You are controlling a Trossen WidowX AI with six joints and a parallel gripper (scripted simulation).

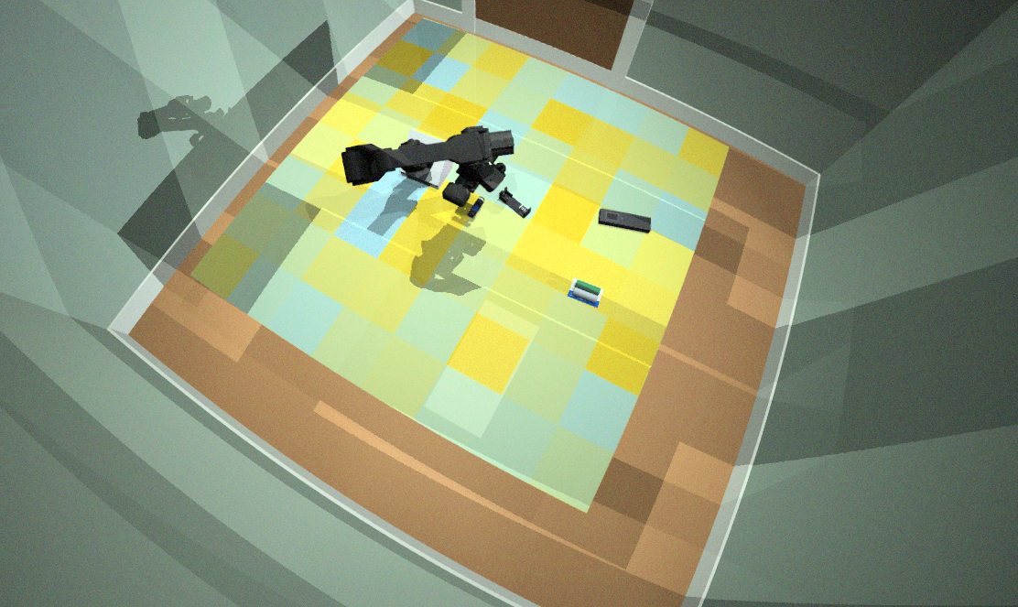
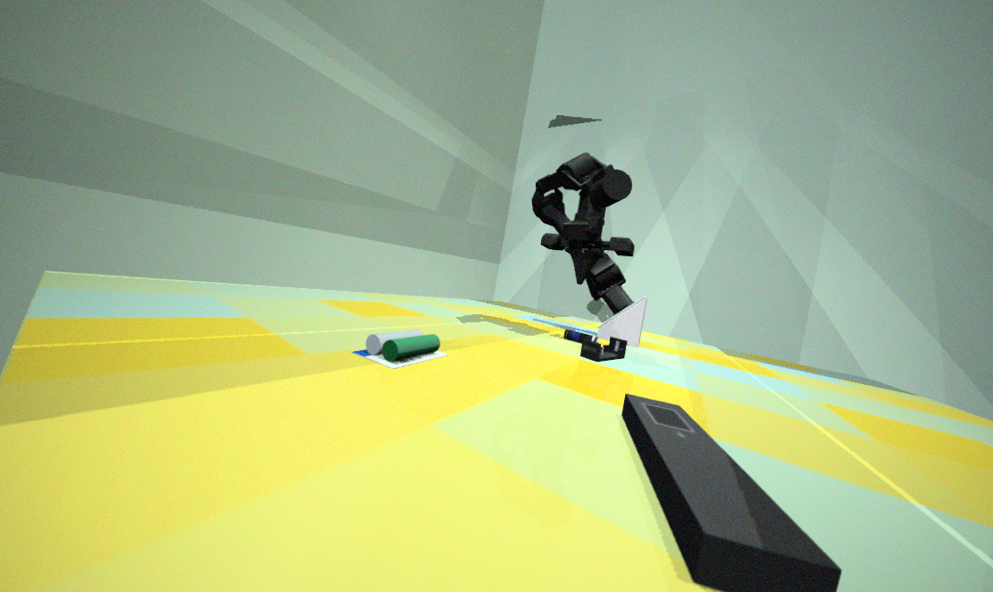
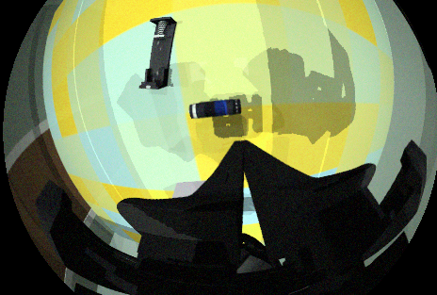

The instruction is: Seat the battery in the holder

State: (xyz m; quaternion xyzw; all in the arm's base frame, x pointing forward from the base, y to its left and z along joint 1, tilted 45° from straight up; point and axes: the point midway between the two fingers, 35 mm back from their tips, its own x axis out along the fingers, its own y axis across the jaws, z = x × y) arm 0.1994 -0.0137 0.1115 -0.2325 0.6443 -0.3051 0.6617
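Now: gripper tip 11 cm above the battery and 2 cm to the right of it. Round my gripper tip: long black box: 43 cm ahead, 17 cm to the left, 11 cm below.
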